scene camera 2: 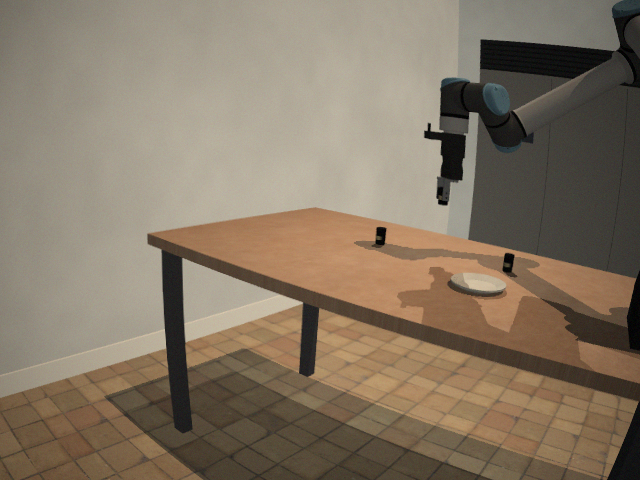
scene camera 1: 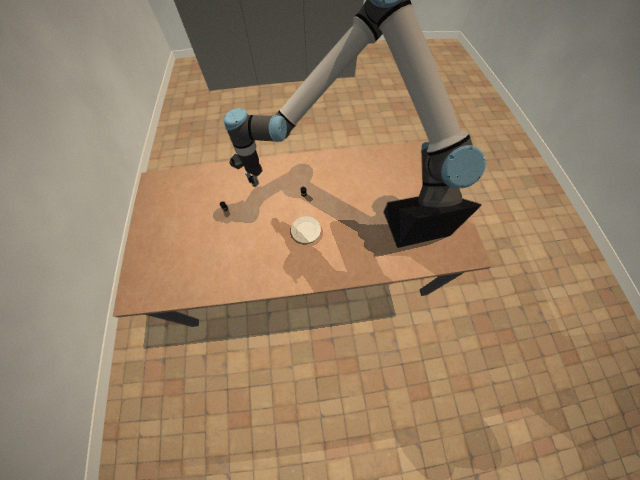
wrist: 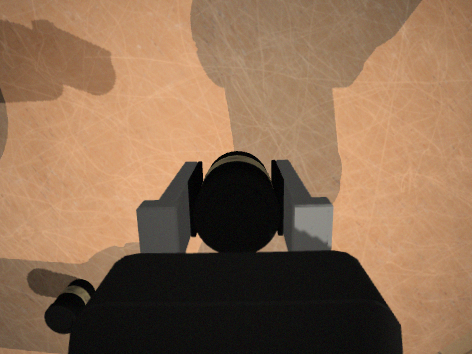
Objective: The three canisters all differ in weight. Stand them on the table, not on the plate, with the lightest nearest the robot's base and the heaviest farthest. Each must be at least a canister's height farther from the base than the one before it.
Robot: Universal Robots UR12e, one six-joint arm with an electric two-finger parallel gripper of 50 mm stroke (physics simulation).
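Pixels of known places: gripper, fingertip midpoint: [scene camera 2: 442,199] [scene camera 1: 254,183] [wrist: 237,184]; arm's base at its link origin: [scene camera 1: 439,201].
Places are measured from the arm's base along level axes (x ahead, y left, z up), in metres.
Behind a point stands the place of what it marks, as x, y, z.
Observation:
My gripper [scene camera 1: 251,178] @[0.828, -0.290, -0.021] [scene camera 2: 443,195] @[0.828, -0.290, -0.021] [wrist: 237,184] @[0.828, -0.290, -0.021] is shut on a black canister [scene camera 2: 442,202] @[0.823, -0.277, -0.027] [wrist: 237,215] @[0.827, -0.291, 0.014] with a pale gold band, and holds it upright, high above the table [scene camera 1: 175,248] @[1.291, -0.109, -0.192] [scene camera 2: 268,242] @[1.260, -0.036, -0.192]. A second black canister [scene camera 1: 223,206] @[1.020, -0.275, -0.145] [scene camera 2: 380,236] @[1.018, -0.277, -0.165] stands upright on the table, farther from the robot's base than the gripper. A third black canister [scene camera 1: 303,191] @[0.595, -0.280, -0.145] [scene camera 2: 508,262] @[0.590, -0.279, -0.162] [wrist: 70,306] @[0.608, -0.292, -0.146] stands upright on the table, nearer the base than the gripper. Their weights cannot be told by sight.
A white plate [scene camera 1: 306,229] @[0.618, -0.076, -0.187] [scene camera 2: 478,284] @[0.624, -0.082, -0.187] lies on the table near the third canister, towards the long edge on scene camera 1's side. The black base mount [scene camera 1: 429,222] @[0.115, 0.113, 0.039] stands at the table's right end. Shadows of the arm cross the table. A grey cabinet [scene camera 1: 273,41] stands behind.

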